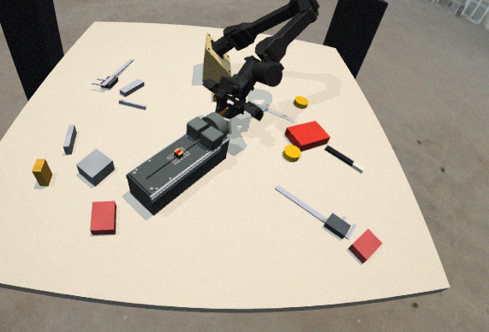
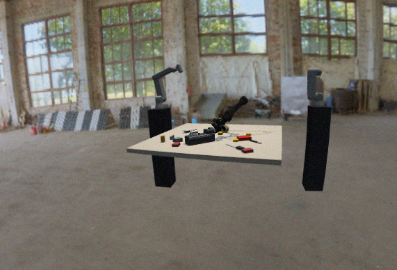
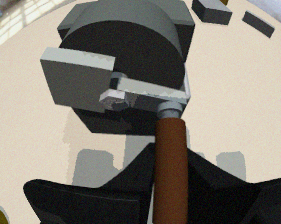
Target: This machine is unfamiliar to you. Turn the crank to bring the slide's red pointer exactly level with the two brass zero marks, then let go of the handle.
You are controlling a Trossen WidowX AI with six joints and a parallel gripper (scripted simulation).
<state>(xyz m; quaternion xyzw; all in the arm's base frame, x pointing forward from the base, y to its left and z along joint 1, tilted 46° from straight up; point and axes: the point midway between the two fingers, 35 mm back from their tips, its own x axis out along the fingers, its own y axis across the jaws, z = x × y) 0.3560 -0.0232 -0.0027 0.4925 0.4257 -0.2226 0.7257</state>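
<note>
My gripper tip is now 3 cm below the crank, 1 cm to the right of it and 1 cm short of it. From my gripper tip the other things lie so: brown handle: 3 cm above, 1 cm to the left, 1 cm behind; grey bar: 21 cm to the left, 13 cm behind, 5 cm below; red pointer: 13 cm ahead, 11 cm to the right, 3 cm above.
</note>
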